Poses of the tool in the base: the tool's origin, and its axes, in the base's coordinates. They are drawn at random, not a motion.
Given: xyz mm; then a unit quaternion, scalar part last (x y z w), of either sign.
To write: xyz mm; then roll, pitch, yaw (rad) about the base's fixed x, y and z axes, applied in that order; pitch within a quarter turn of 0, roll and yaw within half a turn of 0. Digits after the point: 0 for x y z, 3 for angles.
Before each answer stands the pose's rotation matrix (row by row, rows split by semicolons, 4 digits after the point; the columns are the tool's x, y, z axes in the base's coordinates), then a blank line. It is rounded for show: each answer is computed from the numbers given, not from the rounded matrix.
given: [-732, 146, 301, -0.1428, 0.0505, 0.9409, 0.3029]
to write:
-0.7757 -0.5844 -0.2381; 0.5556 -0.8114 0.1815; -0.2993 0.0085 0.9541

[-732, 146, 301, 0.009, 0.304, 2.520]
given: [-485, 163, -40, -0.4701, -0.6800, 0.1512, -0.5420]
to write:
0.0295 0.8032 0.5950; 0.4754 0.5123 -0.7152; -0.8793 0.3040 -0.3668

[-485, 163, -40, 2.450, 1.074, 1.509]
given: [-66, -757, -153, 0.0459, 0.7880, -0.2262, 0.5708]
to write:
-0.3442 0.3306 0.8788; -0.1859 0.8935 -0.4089; -0.9203 -0.3041 -0.2461

[-66, -757, -153, -2.251, 1.169, -2.646]
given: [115, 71, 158, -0.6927, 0.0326, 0.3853, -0.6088]
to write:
0.7010 0.4240 -0.5735; -0.5143 -0.2566 -0.8183; -0.4941 0.8686 0.0382

[115, 71, 158, 1.527, 0.517, -0.633]
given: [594, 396, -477, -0.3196, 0.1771, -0.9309, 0.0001]
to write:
-0.7957 -0.1130 0.5950; -0.1134 -0.9373 -0.3296; 0.5949 -0.3298 0.7330

[594, 396, -477, -0.423, -0.637, -3.000]
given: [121, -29, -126, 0.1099, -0.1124, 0.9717, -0.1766]
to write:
-0.9135 0.3185 0.2533; -0.3679 -0.9124 -0.1796; 0.1739 -0.2572 0.9506

[121, -29, -126, -0.264, -0.175, -2.759]
